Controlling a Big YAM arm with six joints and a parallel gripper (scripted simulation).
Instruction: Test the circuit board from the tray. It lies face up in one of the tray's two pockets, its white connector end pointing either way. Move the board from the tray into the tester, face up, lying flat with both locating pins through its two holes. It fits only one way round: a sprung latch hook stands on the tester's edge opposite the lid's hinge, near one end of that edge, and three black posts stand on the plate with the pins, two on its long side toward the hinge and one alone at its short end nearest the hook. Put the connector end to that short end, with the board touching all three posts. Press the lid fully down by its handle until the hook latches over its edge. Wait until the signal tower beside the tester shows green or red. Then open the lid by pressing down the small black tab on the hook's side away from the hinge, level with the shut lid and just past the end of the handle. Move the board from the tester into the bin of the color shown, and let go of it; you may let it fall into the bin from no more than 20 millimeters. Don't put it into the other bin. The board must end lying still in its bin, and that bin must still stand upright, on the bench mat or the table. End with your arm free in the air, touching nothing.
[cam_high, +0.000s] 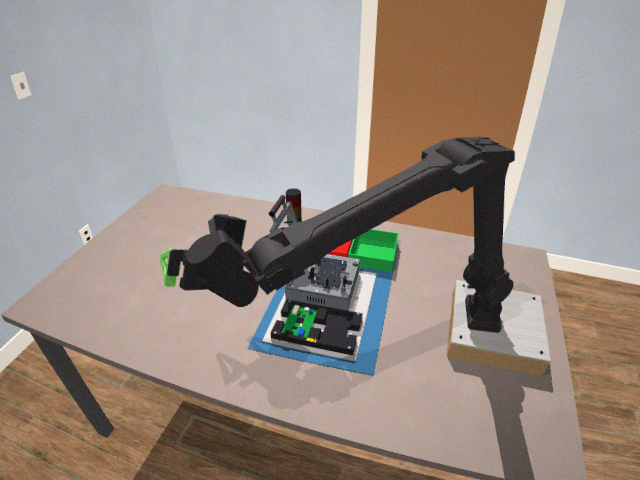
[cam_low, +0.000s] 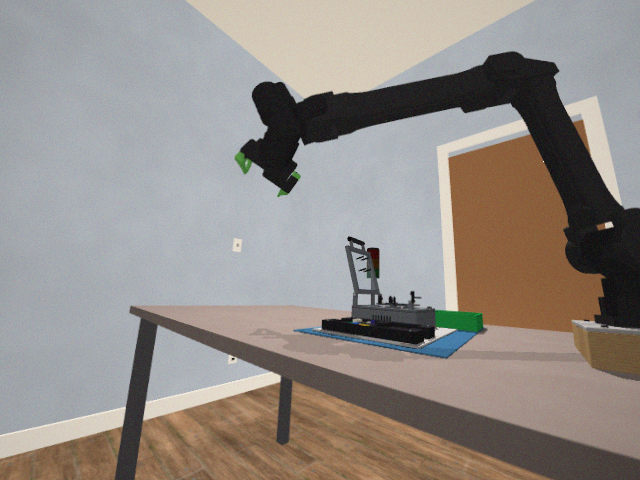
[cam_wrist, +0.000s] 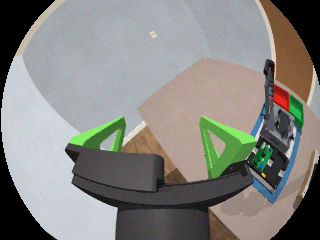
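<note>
Right now the green circuit board is 170 mm behind my hand, 190 mm to the right of it and 330 mm below it. The rest, counted from my hand: red bin: 180 mm behind, 560 mm to the right, 340 mm below; tester plate: 210 mm behind, 350 mm to the right, 280 mm below; tester lid: 90 mm behind, 360 mm to the right, 170 mm below.
</note>
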